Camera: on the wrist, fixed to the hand. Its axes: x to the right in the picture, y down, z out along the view.
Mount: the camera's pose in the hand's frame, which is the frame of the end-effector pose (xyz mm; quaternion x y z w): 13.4 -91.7 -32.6 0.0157 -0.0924 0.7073 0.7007
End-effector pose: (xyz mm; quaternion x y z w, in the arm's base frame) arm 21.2 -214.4 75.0 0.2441 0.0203 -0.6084 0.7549
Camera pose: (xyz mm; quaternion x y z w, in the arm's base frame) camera -51.8 -226.6 10.4 0.1410 -0.2377 0.0848 0.9573
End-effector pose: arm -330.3 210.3 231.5 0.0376 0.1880 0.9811 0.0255
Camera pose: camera -343.1 284.3 168.2 -0.2504 -0.1182 -0.6991 0.6593
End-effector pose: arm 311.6 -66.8 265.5 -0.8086 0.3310 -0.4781 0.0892
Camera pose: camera 330.1 0.6 334.5 -0.3753 0.7881 -0.2024 0.4439
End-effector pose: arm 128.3 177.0 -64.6 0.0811 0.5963 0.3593 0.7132
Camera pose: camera 137.2 108.2 -134.1 0.5230 0.3002 0.7394 0.2994
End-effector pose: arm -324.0 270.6 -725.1 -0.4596 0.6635 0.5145 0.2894
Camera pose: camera -243.4 231.1 -764.9 -0.1993 -0.7713 -0.5973 0.0926
